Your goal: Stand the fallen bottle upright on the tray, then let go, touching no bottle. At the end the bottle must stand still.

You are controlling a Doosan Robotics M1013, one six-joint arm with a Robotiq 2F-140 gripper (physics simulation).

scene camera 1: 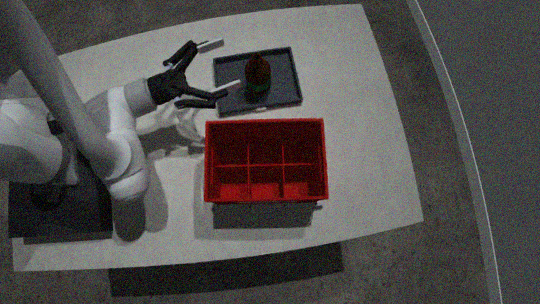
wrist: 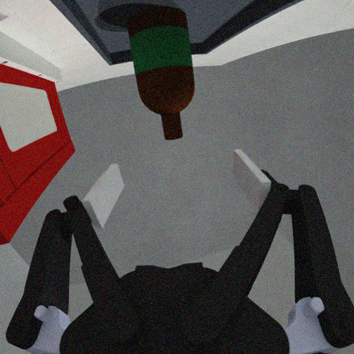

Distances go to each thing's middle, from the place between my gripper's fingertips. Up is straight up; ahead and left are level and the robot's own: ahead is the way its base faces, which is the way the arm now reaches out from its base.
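Looking at the brown bottle (scene camera 1: 257, 70), I see my gripper 10 mm to the right of it, 70 mm short of it and 100 mm above it.
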